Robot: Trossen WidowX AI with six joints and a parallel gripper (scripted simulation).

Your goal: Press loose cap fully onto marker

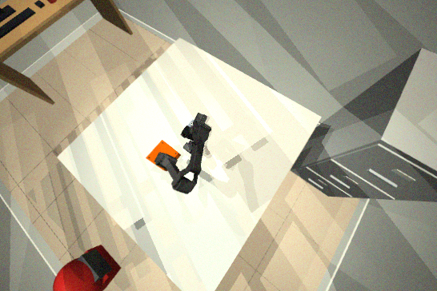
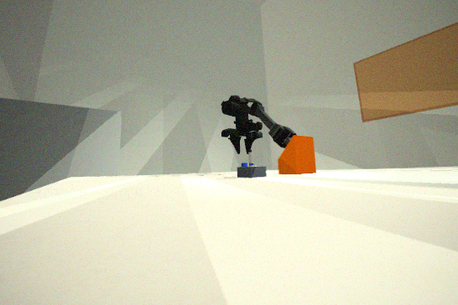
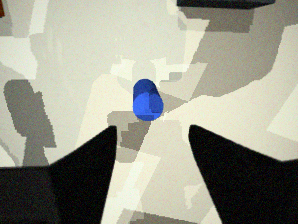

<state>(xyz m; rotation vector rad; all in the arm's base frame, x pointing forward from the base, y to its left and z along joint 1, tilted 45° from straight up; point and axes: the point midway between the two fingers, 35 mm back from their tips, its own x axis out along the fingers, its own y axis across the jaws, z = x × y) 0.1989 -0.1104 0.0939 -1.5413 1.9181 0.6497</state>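
The blue cap lies 60 mm below my gripper tip. Also, from my gripper tip: holder block (110 mm to the left, 80 mm ahead, 70 mm below).
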